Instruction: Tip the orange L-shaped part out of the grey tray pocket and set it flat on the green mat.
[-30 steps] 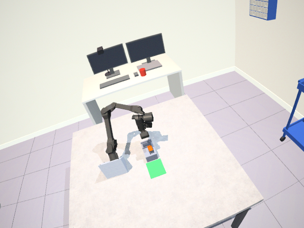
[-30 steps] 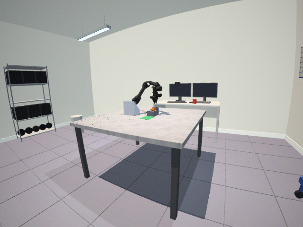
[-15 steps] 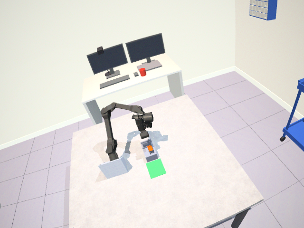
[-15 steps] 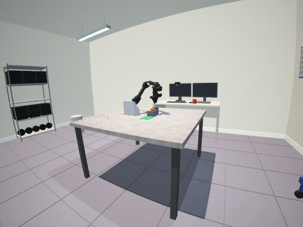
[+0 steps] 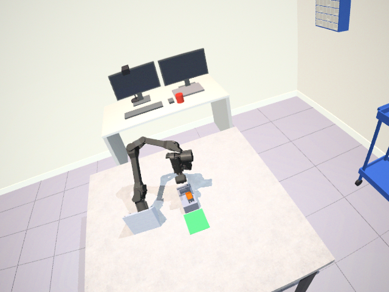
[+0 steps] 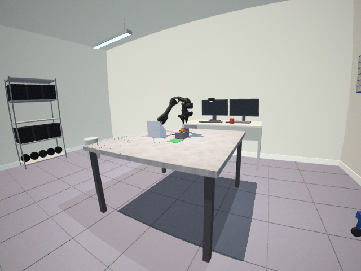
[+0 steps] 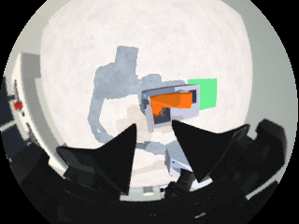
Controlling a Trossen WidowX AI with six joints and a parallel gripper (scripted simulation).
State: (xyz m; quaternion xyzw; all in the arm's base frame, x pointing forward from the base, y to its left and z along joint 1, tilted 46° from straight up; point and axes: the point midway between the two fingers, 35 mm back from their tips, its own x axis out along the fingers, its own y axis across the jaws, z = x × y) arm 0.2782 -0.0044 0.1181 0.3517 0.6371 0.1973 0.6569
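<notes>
Right now my gripper tip is 10 cm above the orange L-shaped part, 4 cm to the left of it and 1 cm past it. The rest, counted from my gripper tip: green mat (22 cm to the right, 16 cm below, 2 cm behind).
</notes>
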